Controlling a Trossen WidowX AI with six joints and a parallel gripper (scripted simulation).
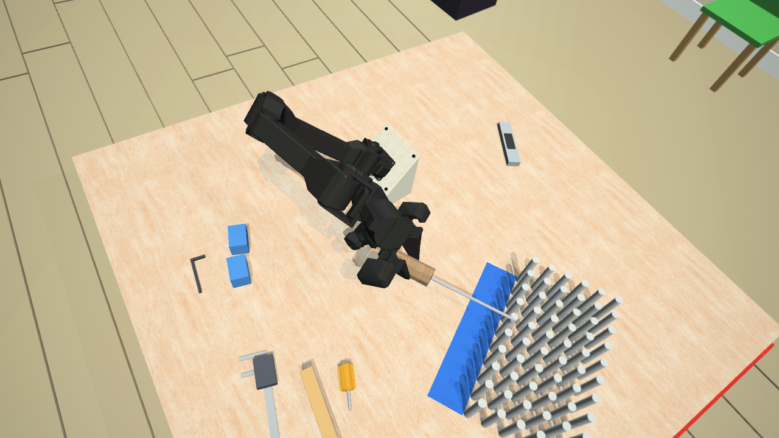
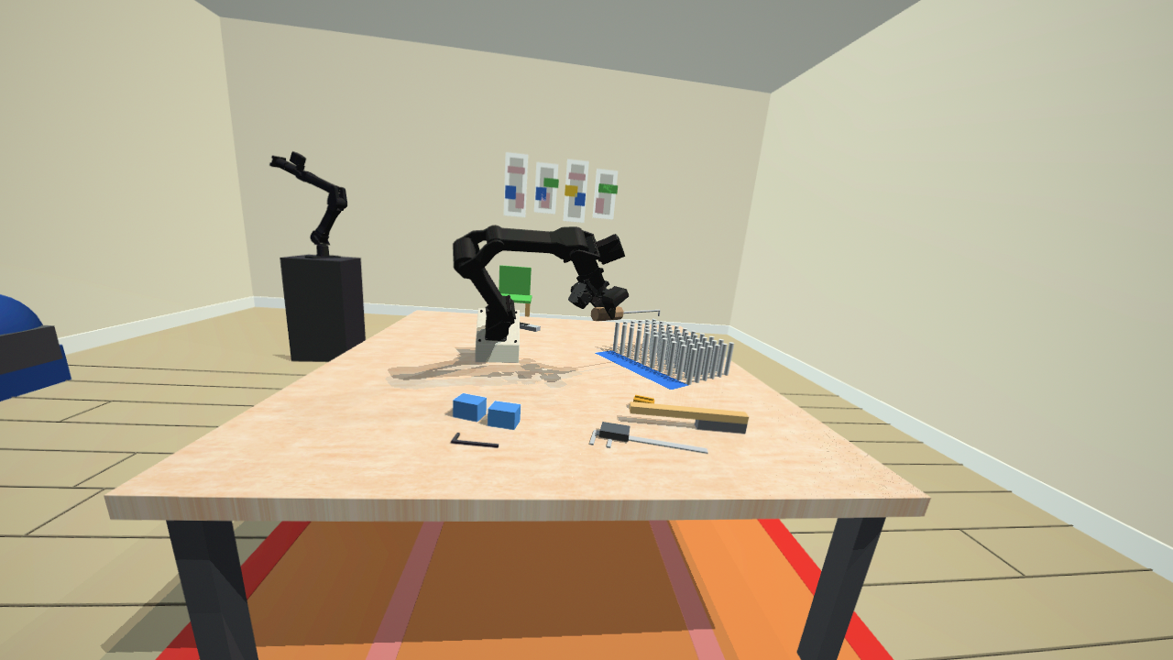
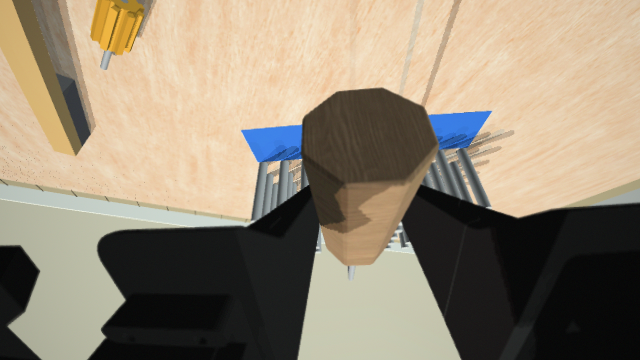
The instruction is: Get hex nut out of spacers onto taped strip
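Now: the blue taped strip 190 mm below my gripper tip, 140 mm ahead of it and 110 mm to the left of it. Round my gripper tip: hex nut: 320 mm ahead, 190 mm below, 150 mm to the left; then yellow-handled screwdriver: 190 mm to the right, 170 mm below, 70 mm ahead; then grey remote-like bar: 580 mm to the left, 220 mm behind, 170 mm below.
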